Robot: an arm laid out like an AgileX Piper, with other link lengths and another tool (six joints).
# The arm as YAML. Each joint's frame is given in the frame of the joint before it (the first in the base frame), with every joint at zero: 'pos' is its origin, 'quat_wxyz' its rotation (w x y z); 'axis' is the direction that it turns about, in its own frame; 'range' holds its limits. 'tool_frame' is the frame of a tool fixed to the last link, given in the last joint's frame.
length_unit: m
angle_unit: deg
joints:
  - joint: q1
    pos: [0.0, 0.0, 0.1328]
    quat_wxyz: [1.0, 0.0, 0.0, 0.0]
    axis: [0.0, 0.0, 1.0]
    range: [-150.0, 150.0]
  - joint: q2
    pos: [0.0, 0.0, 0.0]
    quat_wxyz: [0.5, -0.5, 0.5, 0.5]
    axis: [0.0, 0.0, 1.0]
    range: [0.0, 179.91]
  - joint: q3
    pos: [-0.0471, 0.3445, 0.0]
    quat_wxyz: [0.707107, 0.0, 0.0, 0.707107]
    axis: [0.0, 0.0, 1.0]
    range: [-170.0, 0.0]
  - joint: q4
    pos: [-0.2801, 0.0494, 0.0]
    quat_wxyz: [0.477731, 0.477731, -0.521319, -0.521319]
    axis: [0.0, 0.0, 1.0]
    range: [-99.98, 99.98]
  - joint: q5
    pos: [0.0, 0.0, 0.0]
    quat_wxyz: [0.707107, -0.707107, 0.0, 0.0]
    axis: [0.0, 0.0, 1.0]
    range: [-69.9, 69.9]
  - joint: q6
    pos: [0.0, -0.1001, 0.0]
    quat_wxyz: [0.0, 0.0, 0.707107, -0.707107]
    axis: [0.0, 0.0, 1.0]
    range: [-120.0, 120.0]
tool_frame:
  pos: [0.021, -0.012, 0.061]
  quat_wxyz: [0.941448, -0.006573, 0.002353, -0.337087]
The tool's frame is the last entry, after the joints.
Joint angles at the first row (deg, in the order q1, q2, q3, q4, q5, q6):
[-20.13, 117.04, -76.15, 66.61, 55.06, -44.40]
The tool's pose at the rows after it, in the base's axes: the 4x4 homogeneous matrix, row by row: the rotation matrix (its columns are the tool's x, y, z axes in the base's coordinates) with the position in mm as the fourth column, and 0 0 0 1 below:
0.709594, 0.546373, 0.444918, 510.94; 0.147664, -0.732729, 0.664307, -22.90; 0.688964, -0.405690, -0.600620, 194.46; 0, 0, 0, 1
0.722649, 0.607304, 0.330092, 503.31; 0.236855, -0.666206, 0.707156, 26.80; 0.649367, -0.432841, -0.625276, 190.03; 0, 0, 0, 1
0.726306, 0.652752, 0.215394, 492.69; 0.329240, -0.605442, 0.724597, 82.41; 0.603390, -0.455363, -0.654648, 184.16; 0, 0, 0, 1
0.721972, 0.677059, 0.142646, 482.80; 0.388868, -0.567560, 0.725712, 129.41; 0.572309, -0.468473, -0.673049, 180.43; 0, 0, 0, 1
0.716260, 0.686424, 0.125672, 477.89; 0.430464, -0.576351, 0.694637, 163.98; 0.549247, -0.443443, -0.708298, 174.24; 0, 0, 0, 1
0.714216, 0.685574, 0.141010, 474.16; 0.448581, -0.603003, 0.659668, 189.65; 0.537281, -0.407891, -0.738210, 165.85; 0, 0, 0, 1
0.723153, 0.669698, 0.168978, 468.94; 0.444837, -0.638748, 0.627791, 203.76; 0.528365, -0.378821, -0.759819, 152.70; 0, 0, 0, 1
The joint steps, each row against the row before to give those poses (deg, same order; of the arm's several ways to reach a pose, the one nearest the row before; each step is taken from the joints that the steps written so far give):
[2.72, -0.43, 0.00, -1.52, 3.57, 1.59]
[5.43, -0.07, 0.00, -3.12, 1.77, 2.82]
[6.64, 0.00, 0.00, -2.91, 0.44, 3.64]
[5.89, 0.00, 0.00, -1.31, -0.86, 3.23]
[5.02, 0.00, 0.00, -1.85, -3.78, 3.47]
[4.09, 0.00, 0.79, -1.07, -5.06, 2.66]
[2.75, 0.00, 2.27, 0.33, -5.44, 1.12]

